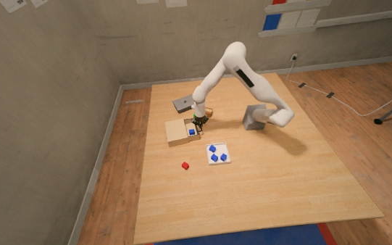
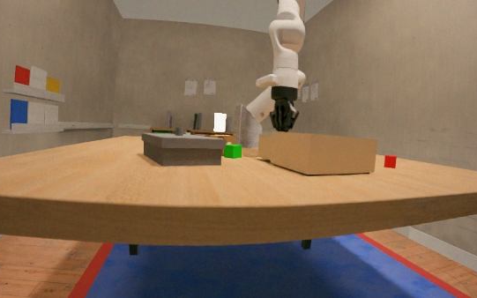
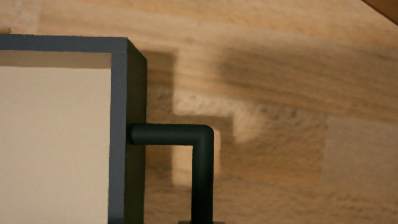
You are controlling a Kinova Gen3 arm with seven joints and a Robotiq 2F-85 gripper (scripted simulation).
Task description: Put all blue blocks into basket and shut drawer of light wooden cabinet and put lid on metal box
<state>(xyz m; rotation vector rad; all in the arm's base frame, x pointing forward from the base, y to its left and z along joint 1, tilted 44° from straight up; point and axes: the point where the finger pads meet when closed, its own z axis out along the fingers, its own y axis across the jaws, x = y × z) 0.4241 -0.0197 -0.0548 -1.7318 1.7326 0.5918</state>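
The drawer is 80 mm ahead of my hand and 30 mm below it. The rest, counted from my hand: brown cardboard box (80 mm behind, 160 mm to the right, 20 mm below); then light wooden cabinet (140 mm ahead, 10 mm to the left, 20 mm below); then green block (10 mm ahead, 140 mm to the right, 40 mm below).
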